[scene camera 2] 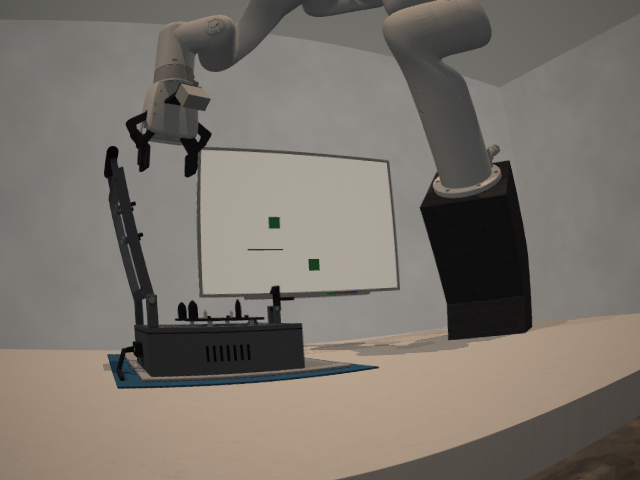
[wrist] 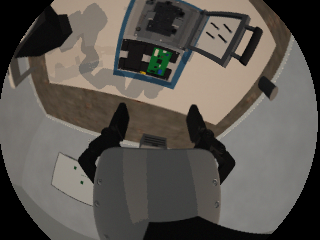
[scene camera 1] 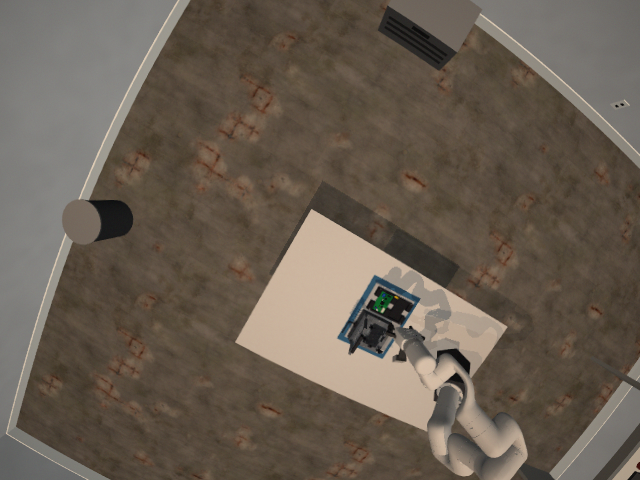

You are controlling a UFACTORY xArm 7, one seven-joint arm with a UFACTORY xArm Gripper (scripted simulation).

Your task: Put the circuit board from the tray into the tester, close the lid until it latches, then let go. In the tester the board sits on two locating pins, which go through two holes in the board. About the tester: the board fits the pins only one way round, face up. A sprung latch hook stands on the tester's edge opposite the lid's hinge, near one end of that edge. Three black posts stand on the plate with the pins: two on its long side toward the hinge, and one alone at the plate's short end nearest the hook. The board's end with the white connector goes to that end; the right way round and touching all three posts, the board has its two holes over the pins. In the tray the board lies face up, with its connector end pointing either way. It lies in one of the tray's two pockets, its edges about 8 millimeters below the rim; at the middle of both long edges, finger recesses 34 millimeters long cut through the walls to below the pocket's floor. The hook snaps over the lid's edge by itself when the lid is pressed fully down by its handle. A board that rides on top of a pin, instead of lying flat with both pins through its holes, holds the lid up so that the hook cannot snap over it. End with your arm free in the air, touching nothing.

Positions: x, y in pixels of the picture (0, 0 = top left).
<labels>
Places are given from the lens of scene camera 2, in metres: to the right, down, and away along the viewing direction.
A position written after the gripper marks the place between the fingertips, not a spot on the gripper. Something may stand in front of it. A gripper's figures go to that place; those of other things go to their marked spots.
gripper (scene camera 2: 167, 172): -0.25, -0.11, 0.78
dark tester (scene camera 2: 165, 357): -0.17, 0.13, 0.49
</labels>
